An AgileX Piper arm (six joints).
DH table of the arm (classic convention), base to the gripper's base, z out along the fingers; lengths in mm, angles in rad. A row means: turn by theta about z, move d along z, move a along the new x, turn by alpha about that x. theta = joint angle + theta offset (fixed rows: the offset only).
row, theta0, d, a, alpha
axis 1, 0, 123, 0, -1.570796
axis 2, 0.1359, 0, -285, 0
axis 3, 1.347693, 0, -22, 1.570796
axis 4, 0, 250.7, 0, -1.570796
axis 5, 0, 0, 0, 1.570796
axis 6, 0, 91, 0, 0
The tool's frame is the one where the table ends.
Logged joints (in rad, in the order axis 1, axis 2, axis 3, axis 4, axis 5, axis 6), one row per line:
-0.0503 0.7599 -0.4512 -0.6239 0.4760 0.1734
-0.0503 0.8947 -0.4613 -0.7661 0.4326 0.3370
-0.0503 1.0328 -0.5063 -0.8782 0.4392 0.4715
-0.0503 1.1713 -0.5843 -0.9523 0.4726 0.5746
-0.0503 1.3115 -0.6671 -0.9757 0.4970 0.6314
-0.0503 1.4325 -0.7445 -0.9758 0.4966 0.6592
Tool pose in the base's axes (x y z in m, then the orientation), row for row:
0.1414 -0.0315 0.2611 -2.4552 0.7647 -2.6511
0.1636 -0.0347 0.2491 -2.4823 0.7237 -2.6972
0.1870 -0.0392 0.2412 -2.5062 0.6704 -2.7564
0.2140 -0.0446 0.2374 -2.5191 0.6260 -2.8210
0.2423 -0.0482 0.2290 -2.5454 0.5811 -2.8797
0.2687 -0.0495 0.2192 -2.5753 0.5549 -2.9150
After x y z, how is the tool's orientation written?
As angles about the fixed x, y, z axes (roll, pitch, yaw), in radians.
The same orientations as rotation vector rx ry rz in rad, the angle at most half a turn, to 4 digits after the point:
-0.2268 2.2042 -0.5461
-0.2112 2.2543 -0.5620
-0.1824 2.3170 -0.5913
-0.1342 2.3711 -0.6281
-0.0956 2.4294 -0.6430
-0.0756 2.4688 -0.6324

